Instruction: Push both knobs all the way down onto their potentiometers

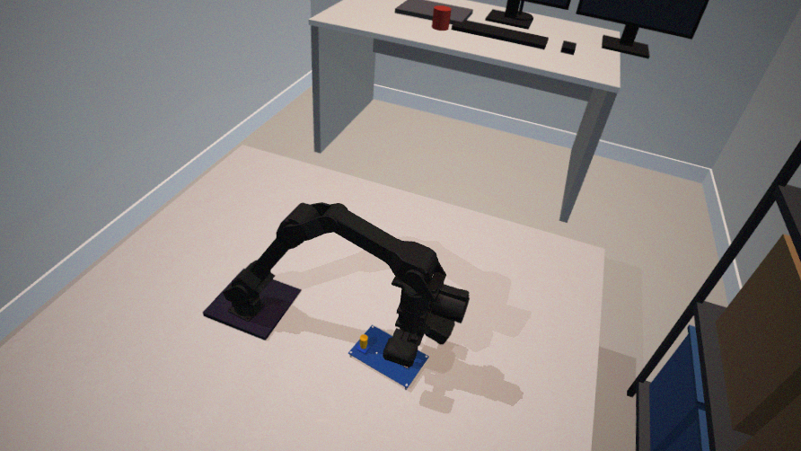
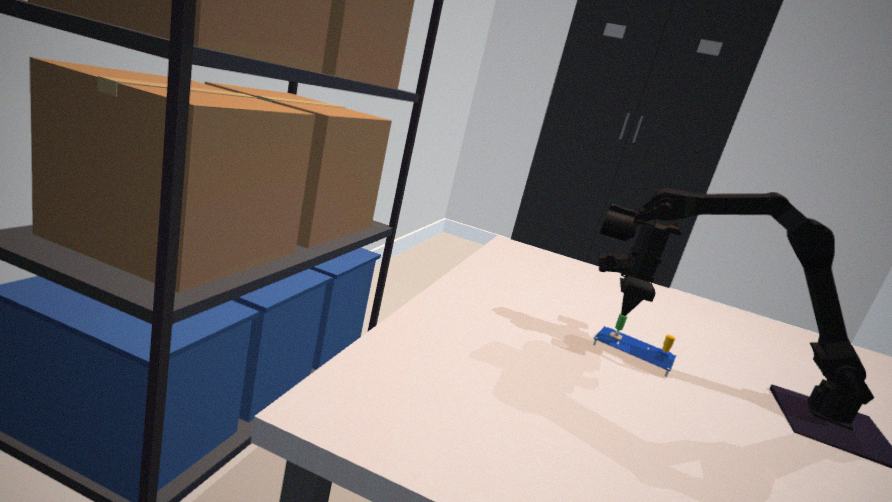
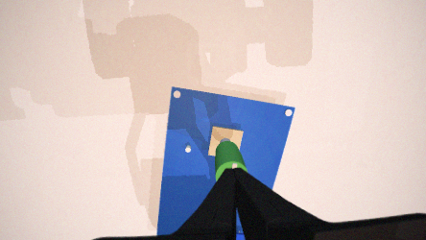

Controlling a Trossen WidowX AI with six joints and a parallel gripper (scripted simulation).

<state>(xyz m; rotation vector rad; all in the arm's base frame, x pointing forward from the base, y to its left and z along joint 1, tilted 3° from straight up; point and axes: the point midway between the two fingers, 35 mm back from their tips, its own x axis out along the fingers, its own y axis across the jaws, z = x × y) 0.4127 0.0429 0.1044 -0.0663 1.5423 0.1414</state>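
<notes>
My gripper tip is now 1 cm above the green knob. Also, from my gripper tip: yellow knob: 10 cm behind, 3 cm below, 1 cm to the right.
</notes>
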